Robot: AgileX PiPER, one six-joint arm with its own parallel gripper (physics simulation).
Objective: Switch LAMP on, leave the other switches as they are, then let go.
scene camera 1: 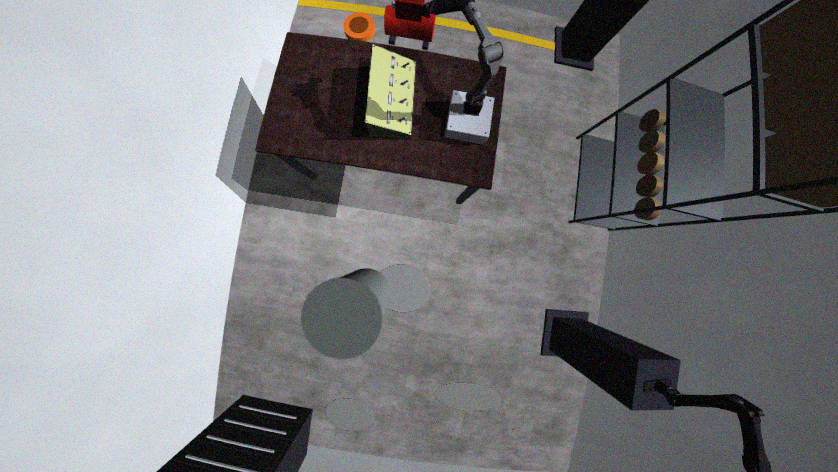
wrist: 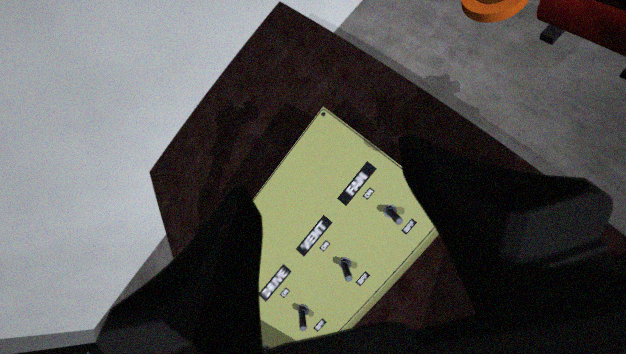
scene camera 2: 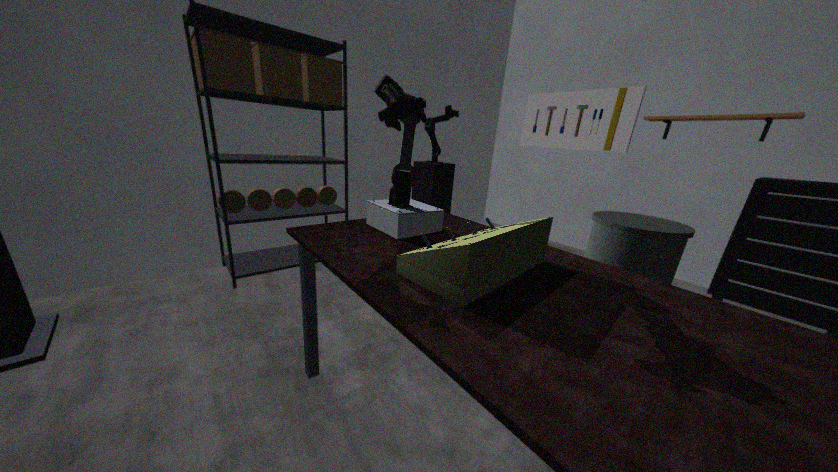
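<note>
A yellow-green switch panel (scene camera 1: 378, 87) (scene camera 2: 498, 257) (wrist: 300, 190) sits on the table. In the wrist view, the FAN lever (wrist: 393, 214), the VENT lever (wrist: 346, 269) and a third lever (wrist: 302, 317), whose blurred label resembles DRIVE, lean toward their OFF marks. The LAMP label does not show there; the gripper's dark body covers the panel's lower end. Scene camera 1 shows a fourth switch (scene camera 1: 403, 120) at the panel's near end, its label unreadable and its lever position unclear. My gripper (scene camera 1: 426, 9) (wrist: 325, 179) is open and empty, raised away from the panel, with its fingers wide apart.
The dark table (scene camera 1: 316, 128) (scene camera 2: 586, 381) (wrist: 300, 55) carries the panel and the arm's white base block (scene camera 1: 469, 126) (scene camera 2: 419, 222). A red object (scene camera 1: 410, 29) and an orange round container (scene camera 1: 358, 35) stand beyond the table's far edge.
</note>
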